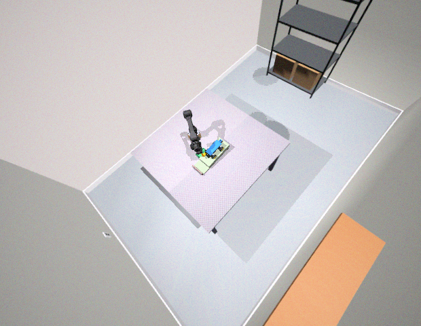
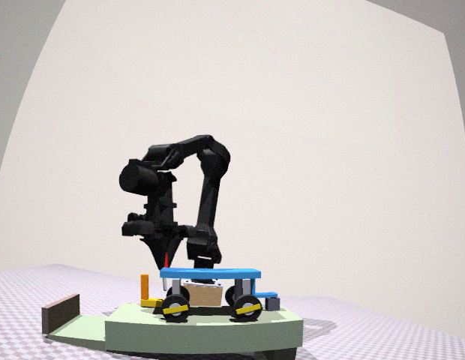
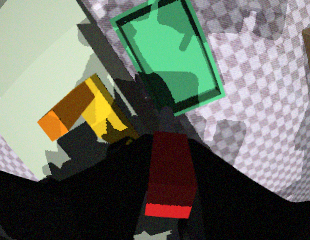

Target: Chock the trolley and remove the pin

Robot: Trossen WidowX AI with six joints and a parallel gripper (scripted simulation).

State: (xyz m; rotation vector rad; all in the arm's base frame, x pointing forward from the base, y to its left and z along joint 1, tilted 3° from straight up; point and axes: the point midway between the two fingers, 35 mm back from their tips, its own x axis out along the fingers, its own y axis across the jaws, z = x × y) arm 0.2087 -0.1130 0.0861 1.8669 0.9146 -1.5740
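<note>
Right now the red-headed stop pin is right at my gripper tip. Also, from my gripper tip: yellow chock (50 mm below, 50 mm ahead, 10 mm to the right); then green tray (140 mm below, 20 mm behind); then blue-decked trolley (110 mm ahead, 90 mm to the left, 20 mm below).
</note>
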